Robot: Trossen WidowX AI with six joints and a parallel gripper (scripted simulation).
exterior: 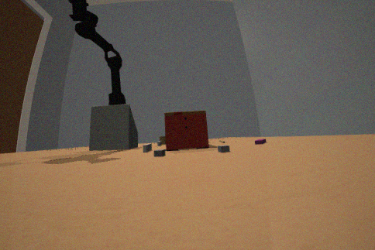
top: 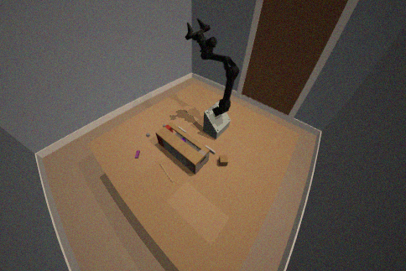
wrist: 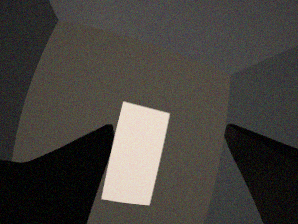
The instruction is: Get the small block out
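My gripper tip is 71 cm above the long box, 36 cm short of it and 33 cm to the right of it. Also, from my gripper tip: thin rod: 77 cm below, 59 cm ahead, 39 cm to the left; brown cube: 74 cm below, 60 cm to the left, 25 cm ahead; purple block: 68 cm below, 37 cm ahead, 32 cm to the left.
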